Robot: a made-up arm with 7 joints.
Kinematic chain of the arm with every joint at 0, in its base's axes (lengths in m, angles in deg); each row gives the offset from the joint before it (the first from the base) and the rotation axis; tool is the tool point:
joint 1: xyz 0 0 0 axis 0 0.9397 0.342
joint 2: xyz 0 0 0 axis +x
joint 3: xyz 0 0 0 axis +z
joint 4: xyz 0.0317 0 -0.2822 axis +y
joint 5: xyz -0.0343 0 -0.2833 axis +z
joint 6: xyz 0 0 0 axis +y
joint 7: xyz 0 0 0 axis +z
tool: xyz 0 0 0
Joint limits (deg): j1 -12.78..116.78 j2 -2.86..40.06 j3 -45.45..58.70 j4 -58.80..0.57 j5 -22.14..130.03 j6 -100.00..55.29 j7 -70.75..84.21
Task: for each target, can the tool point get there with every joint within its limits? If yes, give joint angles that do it. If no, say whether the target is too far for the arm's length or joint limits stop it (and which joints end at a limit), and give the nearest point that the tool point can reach.
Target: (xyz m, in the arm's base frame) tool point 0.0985 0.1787 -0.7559
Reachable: no: too far | nearest point 0.0716 0.1299 -0.5497 | short by 0.214 m
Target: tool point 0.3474 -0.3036 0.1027
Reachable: no: joint limits stop it (at a limit: joint 1, joint 2, joint 4) | nearest point 0.2832 -0.1915 -0.3986 | short by 0.518 m
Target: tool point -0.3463 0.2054 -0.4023
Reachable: yes | joints 41.90 23.30 28.70 -10.07 95.58 40.87 64.65
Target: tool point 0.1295 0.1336 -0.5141
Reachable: yes | joints 5.52 2.15 31.39 -45.71 106.22 -71.65 51.00
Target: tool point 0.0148 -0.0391 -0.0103
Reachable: no: joint limits stop it (at a limit: joint 1, joint 2, joint 3, joint 4) | nearest point 0.2530 -0.2218 -0.4031 | short by 0.494 m
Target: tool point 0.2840 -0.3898 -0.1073
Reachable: no: joint limits stop it (at a limit: joint 1, joint 2, joint 3, joint 4) | nearest point 0.2530 -0.2218 -0.4031 | short by 0.342 m
